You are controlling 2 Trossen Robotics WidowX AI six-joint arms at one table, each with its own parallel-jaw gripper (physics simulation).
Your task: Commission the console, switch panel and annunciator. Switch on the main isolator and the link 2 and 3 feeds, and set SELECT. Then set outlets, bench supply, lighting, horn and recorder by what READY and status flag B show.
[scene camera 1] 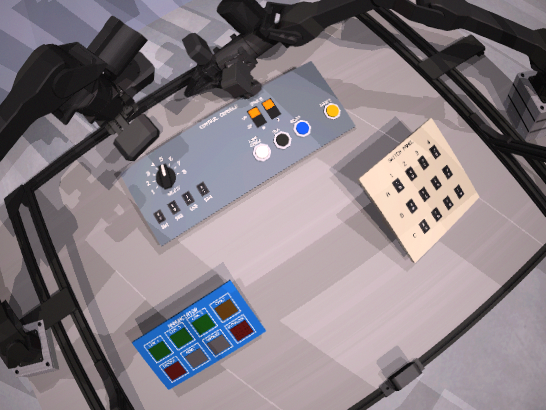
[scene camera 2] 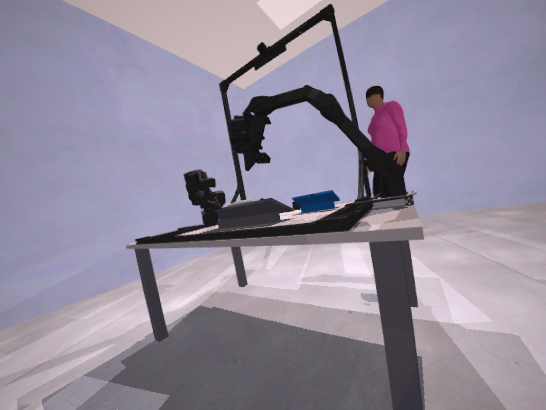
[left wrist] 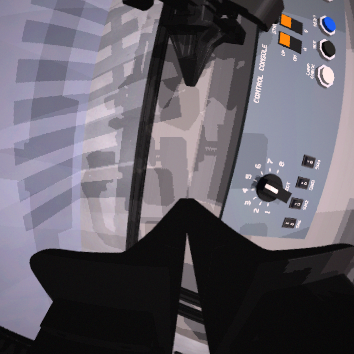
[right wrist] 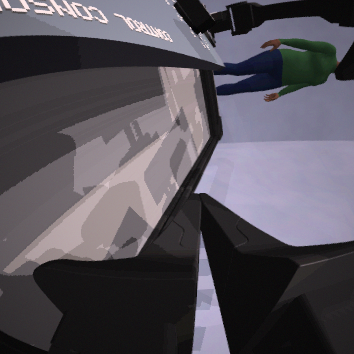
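Where they show: left gripper, between the fingertips: (scene camera 1: 125,112) (scene camera 2: 247,170) (left wrist: 185,204) (right wrist: 337,75); right gripper, between the fingertips: (scene camera 1: 185,95) (scene camera 2: 221,208) (left wrist: 189,85) (right wrist: 197,199); left arm's base, origin of its link: (scene camera 1: 28,348) (scene camera 2: 394,195).
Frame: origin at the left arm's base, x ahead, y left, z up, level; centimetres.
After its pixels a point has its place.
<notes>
The grey console (scene camera 1: 225,150) @(z 4.0, x 49.8, y 22.6 cm) (scene camera 2: 255,210) @(z 3.0, x 44.9, y 21.6 cm) (left wrist: 250,125) @(z 6.4, x 44.1, y 26.9 cm) has a black selector knob (scene camera 1: 165,177) @(z 6.4, x 38.7, y 20.2 cm) (left wrist: 270,188) @(z 6.9, x 38.6, y 21.5 cm) whose white line points near 5. Its two status flags (scene camera 1: 263,111) @(z 5.0, x 58.4, y 27.2 cm) (left wrist: 290,32) @(z 4.9, x 58.4, y 26.9 cm) show orange in their upper halves. The cream switch panel (scene camera 1: 395,210) @(z 5.4, x 72.2, y 1.3 cm) has three rows of small rockers, too small to read. The blue annunciator (scene camera 1: 200,342) @(z 2.8, x 36.1, y -7.9 cm) (scene camera 2: 317,201) @(z 1.4, x 36.1, y -8.3 cm) has dark green, brown, red and grey tiles. My left gripper (scene camera 2: 248,168) @(z 17.8, x 36.4, y 28.0 cm) (left wrist: 185,204) @(z 17.8, x 36.4, y 28.0 cm) is shut and empty, above the table beyond the console's knob end. My right gripper (scene camera 1: 189,94) @(z 6.5, x 45.9, y 35.9 cm) (left wrist: 189,85) @(z 6.5, x 45.9, y 35.9 cm) (right wrist: 197,199) @(z 6.5, x 45.9, y 35.9 cm) is shut and empty behind the console's back edge.
White, black, blue and yellow buttons sit on the console's right half, with four small rockers below the knob. A black frame (scene camera 1: 65,300) @(z -0.2, x 11.3, y 7.3 cm) runs around the table. People stand beyond the table, one in pink (scene camera 2: 389,127) and one in green (right wrist: 307,62).
</notes>
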